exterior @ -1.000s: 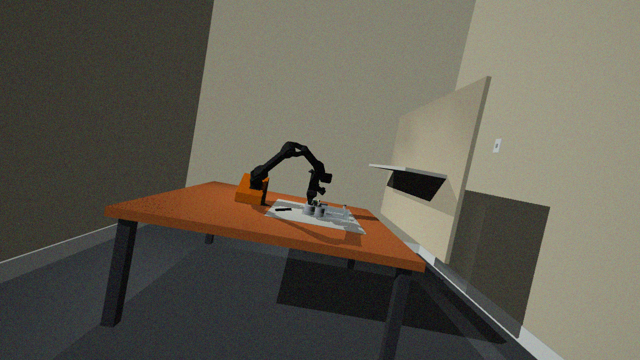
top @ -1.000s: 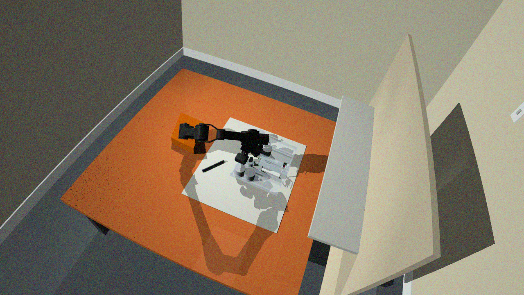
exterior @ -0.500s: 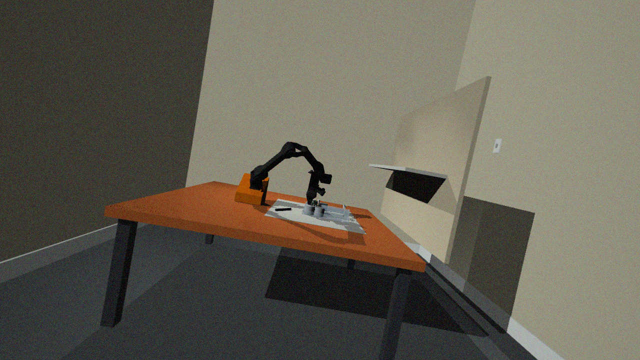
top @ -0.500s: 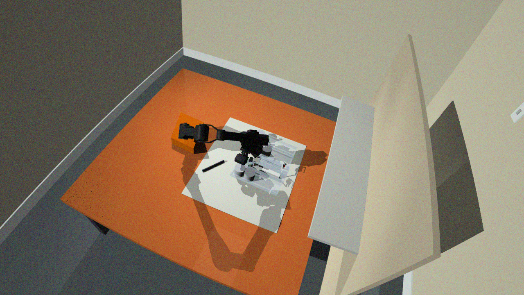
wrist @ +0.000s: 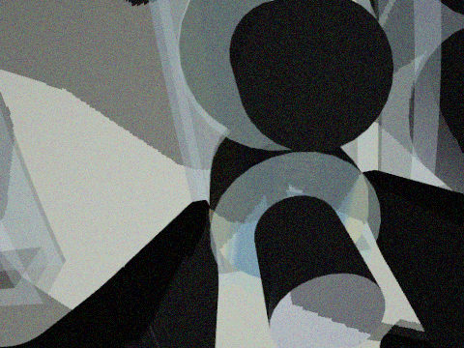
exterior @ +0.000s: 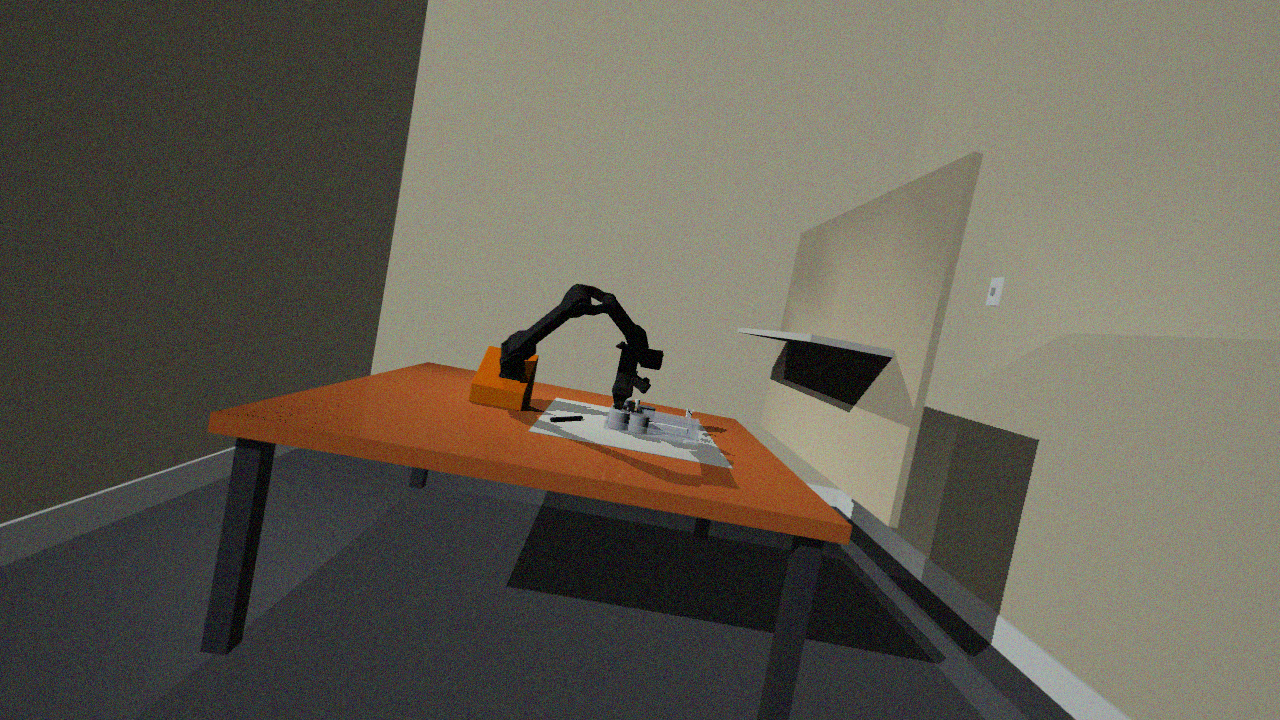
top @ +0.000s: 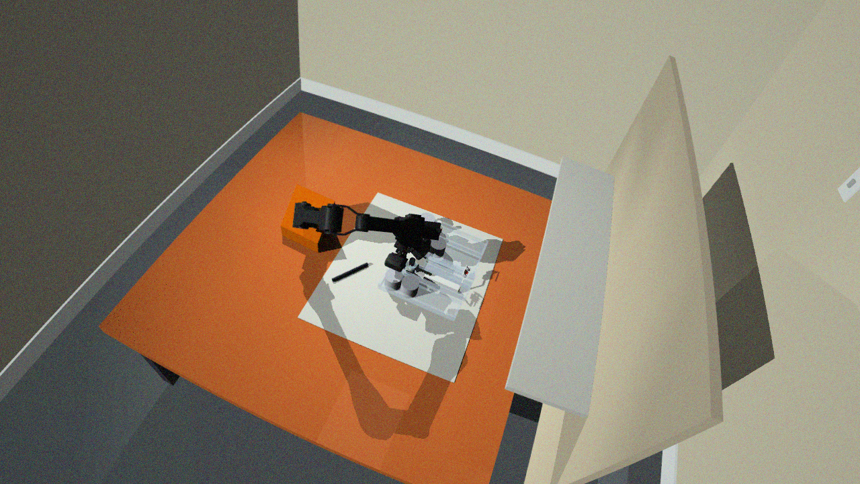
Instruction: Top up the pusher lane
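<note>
Right now the white mat is 5 cm ahead of my gripper tip, 1 cm to the right of it and 3 cm below it. The rest, counted from my gripper tip: grey shelf (50 cm ahead, 2 cm to the left, 33 cm above); then thin black rod (14 cm behind, 11 cm to the right, 3 cm below); then clear lane rack (14 cm ahead, 3 cm to the left, 1 cm below).
</note>
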